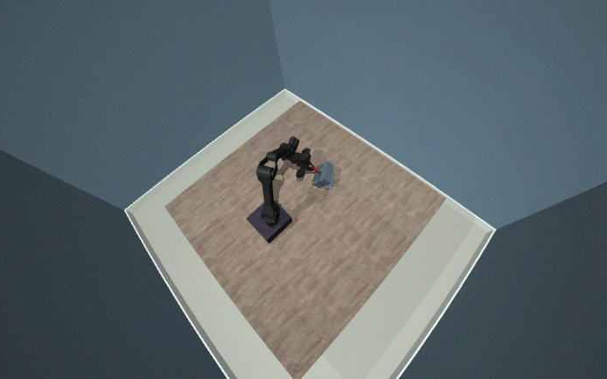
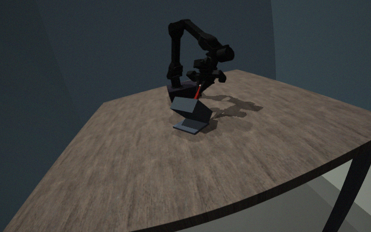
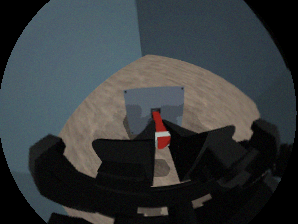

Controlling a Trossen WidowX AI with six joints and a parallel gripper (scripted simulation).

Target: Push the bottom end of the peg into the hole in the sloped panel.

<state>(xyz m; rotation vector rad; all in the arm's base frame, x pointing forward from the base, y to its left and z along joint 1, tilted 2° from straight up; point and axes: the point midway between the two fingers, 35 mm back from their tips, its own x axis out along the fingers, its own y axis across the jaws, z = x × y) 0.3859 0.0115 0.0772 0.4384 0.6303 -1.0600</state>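
The grey sloped panel is 5 cm to the right of my gripper tip, 5 cm below it and 2 cm ahead of it. Also, from my gripper tip: red peg (1 cm to the left, 1 cm behind, 1 cm above); then flat foot plate (12 cm below, 7 cm to the right, 3 cm ahead).
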